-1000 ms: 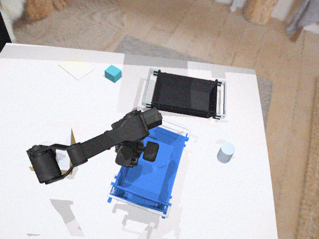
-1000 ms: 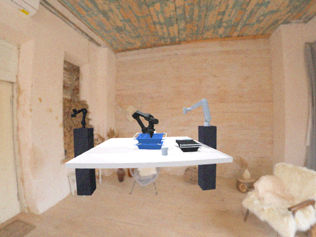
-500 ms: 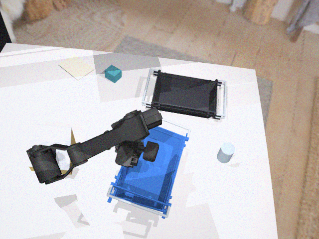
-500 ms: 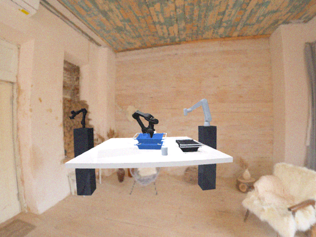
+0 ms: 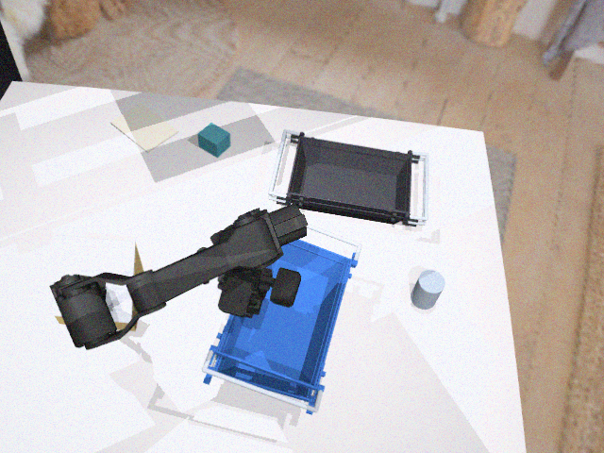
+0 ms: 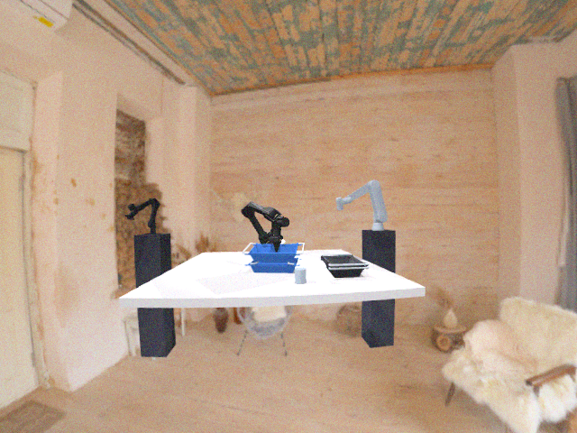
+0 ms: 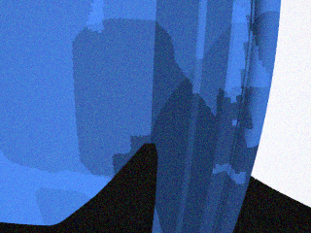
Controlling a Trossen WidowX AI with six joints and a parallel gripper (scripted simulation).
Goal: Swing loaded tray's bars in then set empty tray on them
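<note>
Now: gripper tip 80 mm short of the blue tray, 10 mm to the left of it and 20 mm below it. From my gripper tip the other things lie so: grey cylinder (360 mm ahead, 100 mm to the left, 70 mm below); then teal cube (150 mm behind, 470 mm to the left, 80 mm below); then cream sheet (340 mm behind, 500 mm to the left, 100 mm below).
</note>
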